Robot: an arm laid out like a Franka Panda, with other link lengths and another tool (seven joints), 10 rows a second.
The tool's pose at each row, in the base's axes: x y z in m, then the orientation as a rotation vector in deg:
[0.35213, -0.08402, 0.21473, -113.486, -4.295, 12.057]
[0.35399, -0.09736, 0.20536, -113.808, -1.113, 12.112]
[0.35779, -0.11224, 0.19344, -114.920, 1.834, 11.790]
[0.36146, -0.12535, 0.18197, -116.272, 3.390, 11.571]
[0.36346, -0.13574, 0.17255, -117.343, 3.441, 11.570]
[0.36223, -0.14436, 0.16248, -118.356, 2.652, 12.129]
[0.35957, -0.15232, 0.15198, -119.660, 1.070, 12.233]
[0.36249, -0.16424, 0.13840, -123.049, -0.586, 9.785]
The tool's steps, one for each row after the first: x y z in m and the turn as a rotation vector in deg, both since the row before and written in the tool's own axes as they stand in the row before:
[0.00090, 0.01391, -0.00866, -0.043, 1.435, 2.283]
[0.00377, 0.01665, -0.00930, -0.874, 1.642, 1.991]
[0.00453, 0.01549, -0.00750, -1.237, 0.957, 1.058]
[0.00308, 0.01274, -0.00537, -1.062, 0.116, 0.073]
[0.00011, 0.01300, -0.00289, -1.094, -0.645, -0.282]
[-0.00128, 0.01328, -0.00167, -1.404, -0.626, -1.021]
[0.00416, 0.01736, -0.00404, -3.342, 1.314, -1.996]

